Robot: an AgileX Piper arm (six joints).
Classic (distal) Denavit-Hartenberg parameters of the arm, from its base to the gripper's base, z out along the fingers. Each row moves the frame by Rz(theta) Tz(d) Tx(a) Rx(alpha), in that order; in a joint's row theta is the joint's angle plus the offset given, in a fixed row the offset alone. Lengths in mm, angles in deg.
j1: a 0; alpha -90; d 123; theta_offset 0
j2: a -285; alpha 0; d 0; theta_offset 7.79
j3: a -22; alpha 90; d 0; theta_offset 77.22
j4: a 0; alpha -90; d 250.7; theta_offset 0
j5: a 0; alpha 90; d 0; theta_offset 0
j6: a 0; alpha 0; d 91; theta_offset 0
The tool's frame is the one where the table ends.
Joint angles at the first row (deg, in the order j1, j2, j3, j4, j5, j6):
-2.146, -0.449, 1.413, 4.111, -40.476, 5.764
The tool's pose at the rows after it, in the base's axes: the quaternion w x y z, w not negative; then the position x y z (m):
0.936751 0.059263 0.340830 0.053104 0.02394 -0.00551 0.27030
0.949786 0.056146 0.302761 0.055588 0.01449 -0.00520 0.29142
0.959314 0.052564 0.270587 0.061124 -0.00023 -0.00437 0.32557
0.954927 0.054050 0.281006 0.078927 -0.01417 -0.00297 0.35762
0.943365 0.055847 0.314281 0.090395 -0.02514 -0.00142 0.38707
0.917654 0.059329 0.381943 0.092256 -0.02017 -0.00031 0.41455
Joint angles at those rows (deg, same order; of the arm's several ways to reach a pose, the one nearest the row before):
-2.142, -0.648, 0.897, 4.114, -44.940, 6.786
-2.150, -0.782, -2.983, 4.107, -45.554, 6.917
-2.142, -0.782, -10.320, 4.114, -42.087, 7.166
-2.143, -0.809, -18.675, 4.114, -32.401, 8.775
-2.146, 0.559, -27.206, 4.111, -21.209, 9.759
-2.147, 5.491, -35.635, 4.104, -9.416, 9.861

